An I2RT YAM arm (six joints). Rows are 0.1 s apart.
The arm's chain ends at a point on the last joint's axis. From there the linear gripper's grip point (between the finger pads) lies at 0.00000 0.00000 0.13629 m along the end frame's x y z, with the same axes.
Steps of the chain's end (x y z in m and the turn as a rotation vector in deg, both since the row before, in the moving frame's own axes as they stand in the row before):
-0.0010, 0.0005, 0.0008, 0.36, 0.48, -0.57
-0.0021, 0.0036, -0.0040, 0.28, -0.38, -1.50
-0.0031, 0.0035, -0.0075, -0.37, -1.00, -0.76
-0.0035, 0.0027, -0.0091, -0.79, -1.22, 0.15
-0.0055, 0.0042, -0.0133, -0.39, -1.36, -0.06
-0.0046, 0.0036, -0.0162, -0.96, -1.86, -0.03
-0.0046, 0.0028, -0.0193, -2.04, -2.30, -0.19
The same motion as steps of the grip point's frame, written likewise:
0.0001, -0.0004, 0.0008, 0.36, 0.48, -0.57
-0.0030, 0.0029, -0.0040, 0.28, -0.38, -1.50
-0.0055, 0.0044, -0.0075, -0.37, -1.00, -0.76
-0.0064, 0.0046, -0.0091, -0.79, -1.22, 0.15
-0.0087, 0.0051, -0.0133, -0.39, -1.36, -0.06
-0.0090, 0.0059, -0.0163, -0.96, -1.86, -0.03
-0.0101, 0.0077, -0.0195, -2.04, -2.30, -0.19

